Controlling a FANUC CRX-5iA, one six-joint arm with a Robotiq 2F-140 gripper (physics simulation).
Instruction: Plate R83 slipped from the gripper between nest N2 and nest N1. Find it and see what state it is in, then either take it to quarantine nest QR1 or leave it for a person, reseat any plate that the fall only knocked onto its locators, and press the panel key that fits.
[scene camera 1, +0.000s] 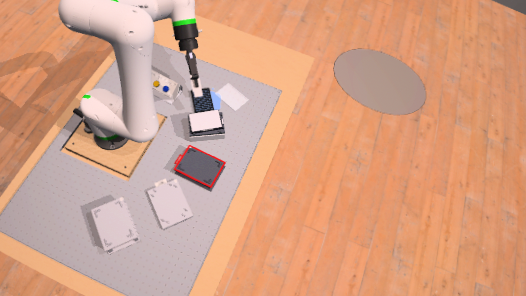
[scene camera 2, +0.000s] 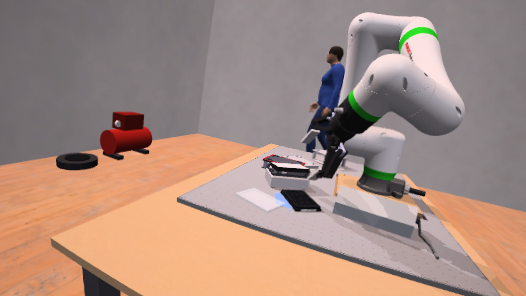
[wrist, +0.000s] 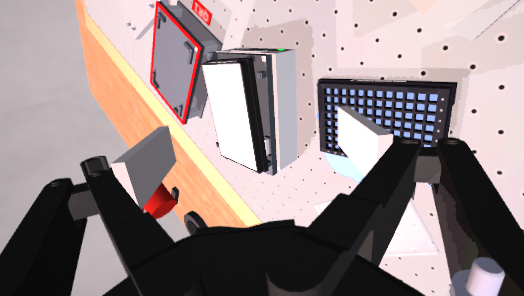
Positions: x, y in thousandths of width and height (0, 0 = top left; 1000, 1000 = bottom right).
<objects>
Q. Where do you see a white-topped plate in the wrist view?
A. At 442, 289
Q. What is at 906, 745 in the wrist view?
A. The gripper.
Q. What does the gripper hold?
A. Nothing.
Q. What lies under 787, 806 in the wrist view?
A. A clear lid.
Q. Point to the gripper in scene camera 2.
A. At 587, 539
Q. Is the gripper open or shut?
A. Open.
</objects>
